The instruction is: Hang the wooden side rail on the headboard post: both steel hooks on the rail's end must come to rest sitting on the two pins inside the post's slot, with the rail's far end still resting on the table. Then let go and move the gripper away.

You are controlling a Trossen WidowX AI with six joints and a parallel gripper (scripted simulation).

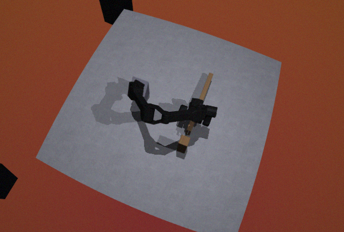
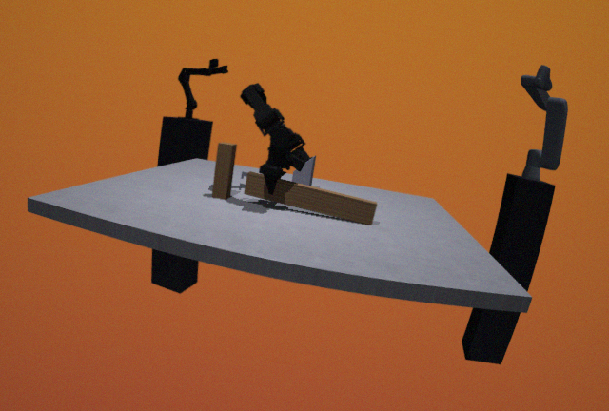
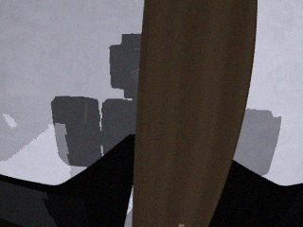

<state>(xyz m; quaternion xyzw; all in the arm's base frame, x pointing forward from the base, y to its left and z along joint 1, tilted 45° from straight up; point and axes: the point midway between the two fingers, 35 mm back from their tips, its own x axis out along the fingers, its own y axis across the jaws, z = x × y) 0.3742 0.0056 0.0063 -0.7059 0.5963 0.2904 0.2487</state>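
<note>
Right now my gripper tip is 170 mm to the left of the wooden headboard post, 40 mm below it and 20 mm short of it.
</note>
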